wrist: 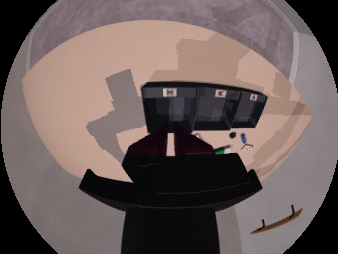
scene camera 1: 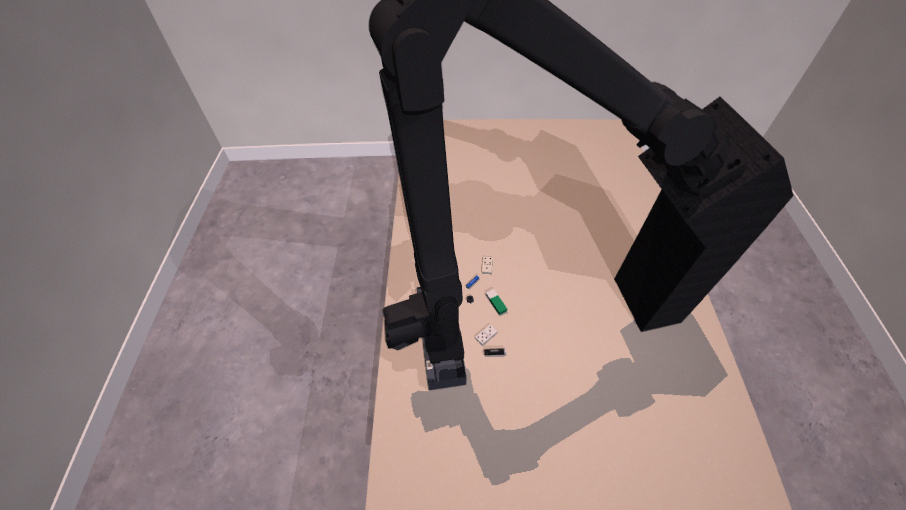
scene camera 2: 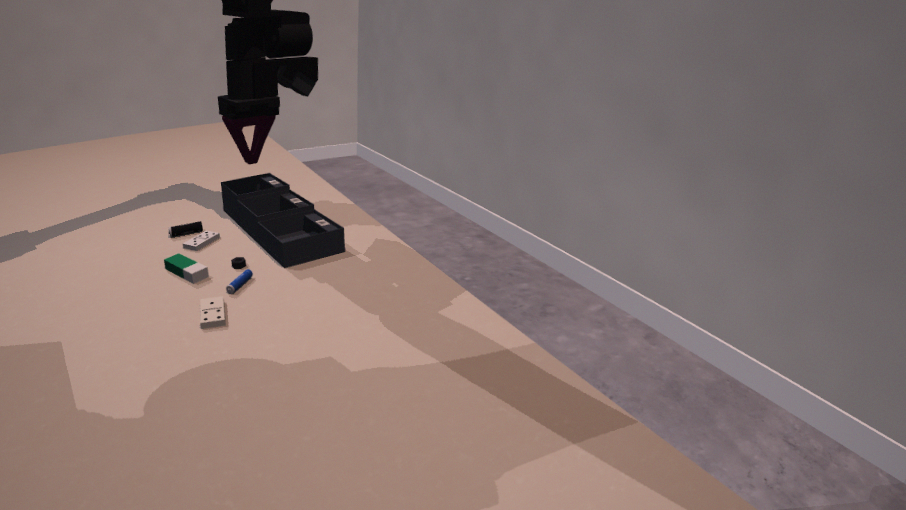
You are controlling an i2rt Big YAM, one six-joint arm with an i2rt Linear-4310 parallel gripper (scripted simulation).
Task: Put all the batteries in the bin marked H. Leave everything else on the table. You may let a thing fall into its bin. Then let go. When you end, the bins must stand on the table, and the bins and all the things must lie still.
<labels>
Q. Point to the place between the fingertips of my gripper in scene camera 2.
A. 251, 163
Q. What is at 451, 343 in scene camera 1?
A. My gripper.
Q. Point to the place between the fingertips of my gripper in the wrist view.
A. At 170, 126
</labels>
